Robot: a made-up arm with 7 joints. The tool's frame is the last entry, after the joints. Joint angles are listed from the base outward. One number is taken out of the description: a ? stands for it. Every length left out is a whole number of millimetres.
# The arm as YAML. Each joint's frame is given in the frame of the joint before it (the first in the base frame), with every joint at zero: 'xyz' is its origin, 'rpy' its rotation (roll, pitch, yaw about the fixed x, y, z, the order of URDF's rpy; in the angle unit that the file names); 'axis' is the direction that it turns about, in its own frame. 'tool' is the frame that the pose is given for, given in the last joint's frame.
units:
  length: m
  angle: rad
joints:
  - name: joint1
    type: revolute
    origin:
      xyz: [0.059, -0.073, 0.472]
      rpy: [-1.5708, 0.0, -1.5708]
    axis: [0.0, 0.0, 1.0]
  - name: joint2
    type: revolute
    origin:
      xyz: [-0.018, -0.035, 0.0]
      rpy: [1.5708, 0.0, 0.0]
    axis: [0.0, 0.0, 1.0]
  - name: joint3
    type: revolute
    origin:
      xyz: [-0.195, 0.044, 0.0]
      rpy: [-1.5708, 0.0, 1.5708]
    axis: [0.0, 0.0, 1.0]
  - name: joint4
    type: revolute
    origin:
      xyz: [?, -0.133, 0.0]
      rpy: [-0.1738, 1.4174, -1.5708]
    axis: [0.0, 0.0, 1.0]
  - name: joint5
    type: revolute
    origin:
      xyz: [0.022, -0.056, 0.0]
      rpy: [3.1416, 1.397, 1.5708]
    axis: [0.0, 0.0, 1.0]
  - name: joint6
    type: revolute
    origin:
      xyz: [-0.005, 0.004, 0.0]
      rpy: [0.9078, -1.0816, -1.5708]
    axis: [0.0, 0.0, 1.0]
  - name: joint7
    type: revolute
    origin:
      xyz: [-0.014, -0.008, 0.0]
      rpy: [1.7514, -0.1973, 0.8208]
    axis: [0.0, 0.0, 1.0]
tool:
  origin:
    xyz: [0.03, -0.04, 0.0]
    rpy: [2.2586, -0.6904, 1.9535]
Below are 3 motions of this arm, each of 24 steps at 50 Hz.
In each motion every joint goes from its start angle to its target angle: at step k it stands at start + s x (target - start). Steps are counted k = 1, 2, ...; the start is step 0. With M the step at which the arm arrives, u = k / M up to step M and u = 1 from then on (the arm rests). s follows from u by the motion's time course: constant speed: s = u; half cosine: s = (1 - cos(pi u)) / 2; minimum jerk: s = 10 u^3 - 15 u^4 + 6 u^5.
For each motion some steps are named. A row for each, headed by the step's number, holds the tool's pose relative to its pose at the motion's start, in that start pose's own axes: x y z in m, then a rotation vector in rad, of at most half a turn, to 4 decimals.
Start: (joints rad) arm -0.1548 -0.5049 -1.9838 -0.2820 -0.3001 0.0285 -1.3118
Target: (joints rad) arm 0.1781 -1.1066 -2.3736 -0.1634 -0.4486 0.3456 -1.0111
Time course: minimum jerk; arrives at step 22
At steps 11, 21, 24:
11: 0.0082 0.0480 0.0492 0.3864 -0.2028 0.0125
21: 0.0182 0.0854 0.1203 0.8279 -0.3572 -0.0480
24: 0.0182 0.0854 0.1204 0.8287 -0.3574 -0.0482

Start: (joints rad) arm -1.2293 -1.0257 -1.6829 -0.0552 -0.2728 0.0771 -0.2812
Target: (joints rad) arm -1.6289 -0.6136 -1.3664 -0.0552 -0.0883 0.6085 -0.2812
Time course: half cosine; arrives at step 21
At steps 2, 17, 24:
2: 0.0019 -0.0008 0.0004 0.0084 -0.0103 0.0053
17: 0.0777 -0.0131 0.0254 0.4022 -0.4797 0.2508
24: 0.0849 -0.0122 0.0284 0.4457 -0.5316 0.2789

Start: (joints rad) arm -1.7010 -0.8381 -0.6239 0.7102 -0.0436 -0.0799 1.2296
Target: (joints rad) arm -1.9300 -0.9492 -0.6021 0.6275 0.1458 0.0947 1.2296
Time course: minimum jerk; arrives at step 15
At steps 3, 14, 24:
3: 0.0021 0.0009 -0.0014 -0.0186 0.0212 -0.0076
14: 0.0337 0.0145 -0.0270 -0.3011 0.3778 -0.1378
24: 0.0338 0.0145 -0.0271 -0.3019 0.3788 -0.1382

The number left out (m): 0.169
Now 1 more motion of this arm.
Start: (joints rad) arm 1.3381 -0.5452 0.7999 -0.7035 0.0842 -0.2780 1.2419
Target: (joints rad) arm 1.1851 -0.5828 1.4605 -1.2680 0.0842 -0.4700 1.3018
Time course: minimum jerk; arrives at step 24
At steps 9, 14, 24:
9: 0.0337 -0.0084 -0.0292 -0.0452 -0.0055 -0.2679
14: 0.0755 -0.0315 -0.0736 -0.1458 -0.0210 -0.6209
24: 0.1052 -0.0636 -0.1174 -0.2771 -0.0409 -0.9218

